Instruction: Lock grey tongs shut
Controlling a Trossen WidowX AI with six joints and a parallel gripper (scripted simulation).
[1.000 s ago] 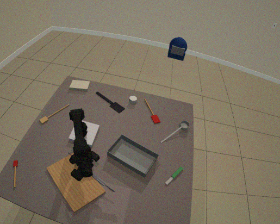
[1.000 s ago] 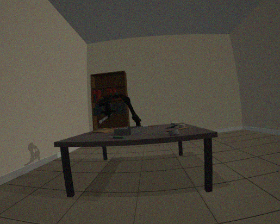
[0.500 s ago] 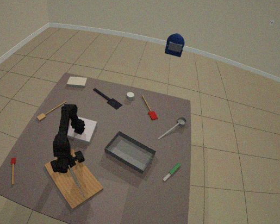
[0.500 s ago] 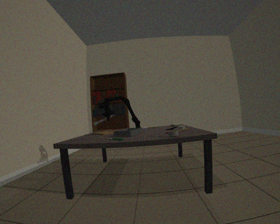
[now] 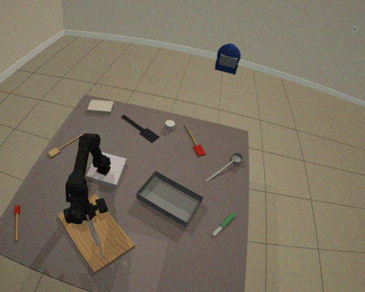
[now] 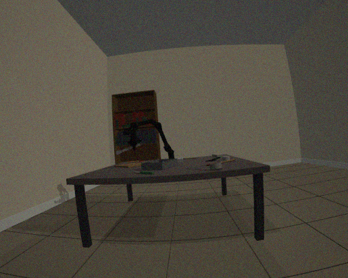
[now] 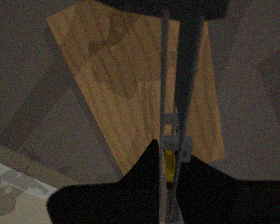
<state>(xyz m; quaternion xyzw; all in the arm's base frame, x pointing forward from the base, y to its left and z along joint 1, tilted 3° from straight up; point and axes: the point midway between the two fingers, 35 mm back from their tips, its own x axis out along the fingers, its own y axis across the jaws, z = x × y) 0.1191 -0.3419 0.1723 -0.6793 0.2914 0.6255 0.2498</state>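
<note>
The wooden board is 14 cm below my gripper tip. Round my gripper tip: roasting tin 33 cm to the left, 28 cm ahead, 12 cm below; red spatula 81 cm to the left, 30 cm ahead, 14 cm below; black spatula 77 cm to the left, 15 cm below, 7 cm behind.
</note>
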